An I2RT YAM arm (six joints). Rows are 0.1 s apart.
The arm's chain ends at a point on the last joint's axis. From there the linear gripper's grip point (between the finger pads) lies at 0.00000 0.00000 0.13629 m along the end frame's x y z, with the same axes.
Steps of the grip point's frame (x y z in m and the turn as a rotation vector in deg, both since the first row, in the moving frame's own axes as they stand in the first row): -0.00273 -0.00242 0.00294 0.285 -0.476 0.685; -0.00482 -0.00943 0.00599 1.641 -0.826 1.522; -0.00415 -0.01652 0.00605 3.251 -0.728 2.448; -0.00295 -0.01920 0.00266 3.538 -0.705 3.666; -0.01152 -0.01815 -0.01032 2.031 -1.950 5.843
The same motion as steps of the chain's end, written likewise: -0.00160 -0.00174 0.00295 0.285 -0.476 0.685; -0.00291 -0.00550 0.00606 1.641 -0.826 1.522; -0.00258 -0.00876 0.00628 3.251 -0.728 2.448; -0.00154 -0.01074 0.00293 3.538 -0.705 3.666; -0.00714 -0.01309 -0.01016 2.031 -1.950 5.843
